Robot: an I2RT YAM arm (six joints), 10 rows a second.
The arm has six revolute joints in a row. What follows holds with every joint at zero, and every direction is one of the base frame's. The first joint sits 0.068 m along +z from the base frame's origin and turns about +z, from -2.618 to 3.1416 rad. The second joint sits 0.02 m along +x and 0.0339 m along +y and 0.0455 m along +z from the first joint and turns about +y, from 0 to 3.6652 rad. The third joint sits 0.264 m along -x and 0.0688 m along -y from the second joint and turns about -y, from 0 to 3.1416 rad. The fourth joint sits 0.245 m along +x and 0.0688 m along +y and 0.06 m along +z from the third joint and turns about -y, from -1.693 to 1.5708 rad. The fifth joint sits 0.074 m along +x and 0.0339 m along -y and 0.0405 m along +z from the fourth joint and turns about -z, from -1.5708 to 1.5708 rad. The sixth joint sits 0.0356 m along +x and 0.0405 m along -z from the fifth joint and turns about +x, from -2.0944 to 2.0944 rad. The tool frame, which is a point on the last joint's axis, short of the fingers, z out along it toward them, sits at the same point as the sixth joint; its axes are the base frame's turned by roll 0, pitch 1.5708 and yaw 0 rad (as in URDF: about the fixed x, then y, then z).
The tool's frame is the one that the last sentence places.
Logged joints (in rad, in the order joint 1, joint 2, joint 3, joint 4, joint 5, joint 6), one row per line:
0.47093, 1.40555, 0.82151, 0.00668, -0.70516, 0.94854
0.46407, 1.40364, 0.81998, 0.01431, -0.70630, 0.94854
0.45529, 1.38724, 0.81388, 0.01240, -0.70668, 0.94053
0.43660, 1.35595, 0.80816, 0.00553, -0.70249, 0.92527
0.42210, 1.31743, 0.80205, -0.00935, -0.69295, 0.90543
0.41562, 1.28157, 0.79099, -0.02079, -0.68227, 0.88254
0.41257, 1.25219, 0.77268, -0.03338, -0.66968, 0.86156
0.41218, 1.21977, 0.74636, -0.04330, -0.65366, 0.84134
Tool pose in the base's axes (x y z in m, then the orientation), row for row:
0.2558, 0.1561, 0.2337, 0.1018, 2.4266, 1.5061
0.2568, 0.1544, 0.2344, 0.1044, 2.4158, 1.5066
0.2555, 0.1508, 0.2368, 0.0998, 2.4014, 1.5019
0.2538, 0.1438, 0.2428, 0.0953, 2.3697, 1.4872
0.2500, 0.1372, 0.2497, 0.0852, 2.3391, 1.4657
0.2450, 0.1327, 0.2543, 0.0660, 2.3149, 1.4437
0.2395, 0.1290, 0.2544, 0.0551, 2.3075, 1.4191
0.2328, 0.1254, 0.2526, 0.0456, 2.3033, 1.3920
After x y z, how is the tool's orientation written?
As a rotation vector, in radians.
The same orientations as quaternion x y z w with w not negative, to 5 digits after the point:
0.03526, 0.84058, 0.52172, 0.14141
0.03625, 0.83889, 0.52317, 0.14577
0.03480, 0.83732, 0.52368, 0.15312
0.03355, 0.83416, 0.52351, 0.17029
0.03030, 0.83175, 0.52118, 0.18881
0.02367, 0.83028, 0.51781, 0.20484
0.01986, 0.83183, 0.51157, 0.21437
0.01651, 0.83416, 0.50412, 0.22308

